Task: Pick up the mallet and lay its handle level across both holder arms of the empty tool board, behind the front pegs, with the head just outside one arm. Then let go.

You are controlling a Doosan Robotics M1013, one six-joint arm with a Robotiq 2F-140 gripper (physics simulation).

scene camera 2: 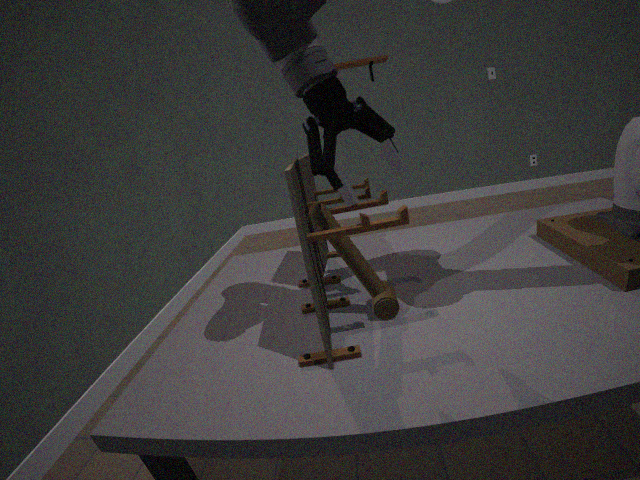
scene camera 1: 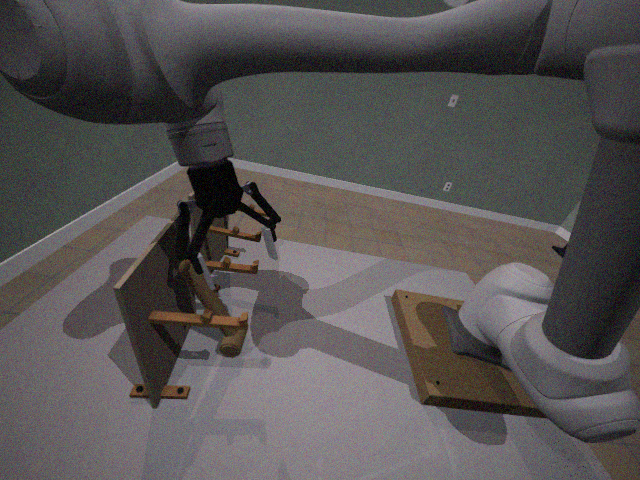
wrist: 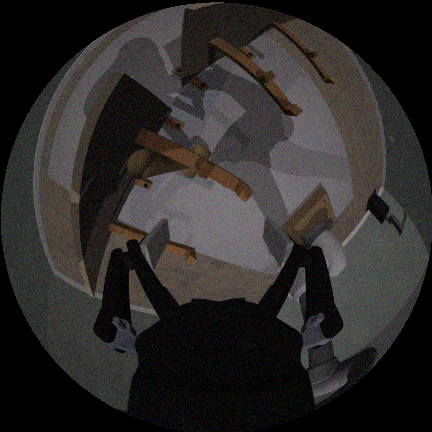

Scene:
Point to a wooden mallet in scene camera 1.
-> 209, 299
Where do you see a wooden mallet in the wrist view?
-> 142, 163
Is my gripper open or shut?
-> Open.

